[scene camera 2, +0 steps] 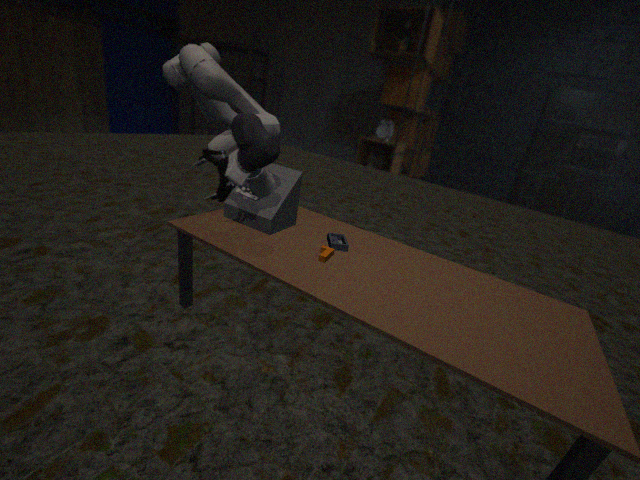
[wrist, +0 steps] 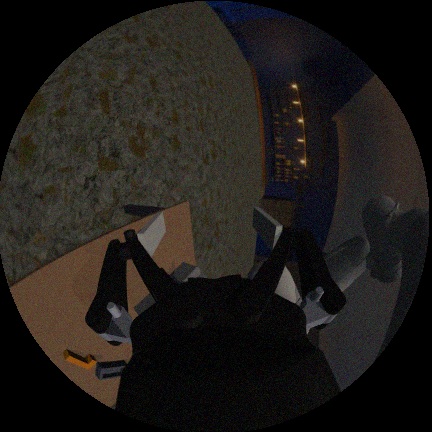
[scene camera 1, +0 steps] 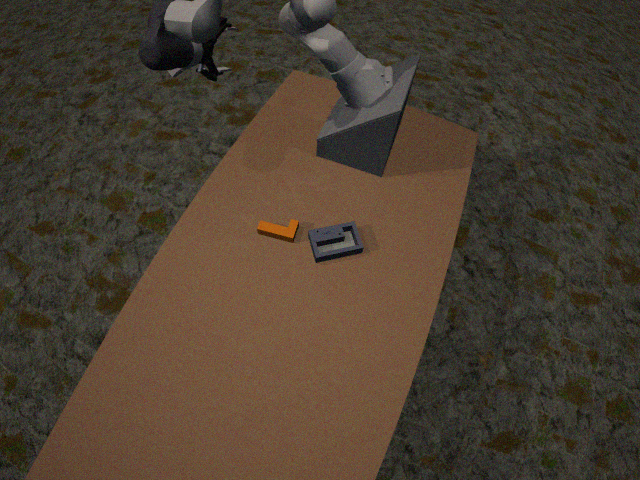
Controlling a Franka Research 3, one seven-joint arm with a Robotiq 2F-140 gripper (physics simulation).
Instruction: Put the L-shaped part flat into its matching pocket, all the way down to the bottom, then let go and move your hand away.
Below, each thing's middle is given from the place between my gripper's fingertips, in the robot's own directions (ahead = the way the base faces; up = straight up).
The grey pocket block (scene camera 1: 341,240) lies 43 cm ahead of my hand, 49 cm to the left of it and 27 cm below it.
